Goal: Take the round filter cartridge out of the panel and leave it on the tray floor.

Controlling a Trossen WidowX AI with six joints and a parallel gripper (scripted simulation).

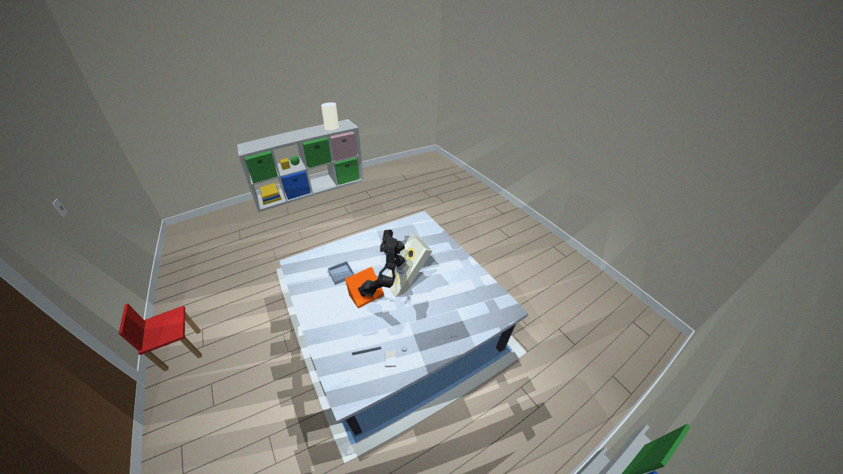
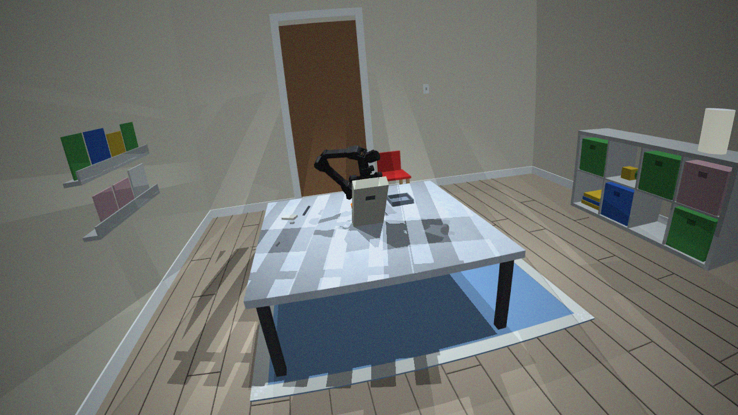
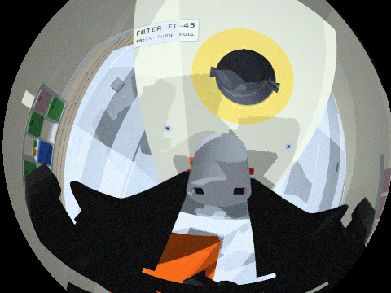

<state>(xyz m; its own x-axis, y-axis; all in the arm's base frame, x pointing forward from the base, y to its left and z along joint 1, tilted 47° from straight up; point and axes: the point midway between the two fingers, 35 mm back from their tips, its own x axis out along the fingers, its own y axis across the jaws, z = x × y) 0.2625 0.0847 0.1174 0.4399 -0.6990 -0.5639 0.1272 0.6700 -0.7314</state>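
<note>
Now: the grey tray 29 cm behind my gripper tip, 32 cm to the left of it and 20 cm below it. From my gripper tip the other things lie so: round filter cartridge right at my gripper tip; then small pale block 39 cm behind, 43 cm to the right, 20 cm below; then service panel 4 cm ahead, 2 cm to the right, 5 cm below.
</note>
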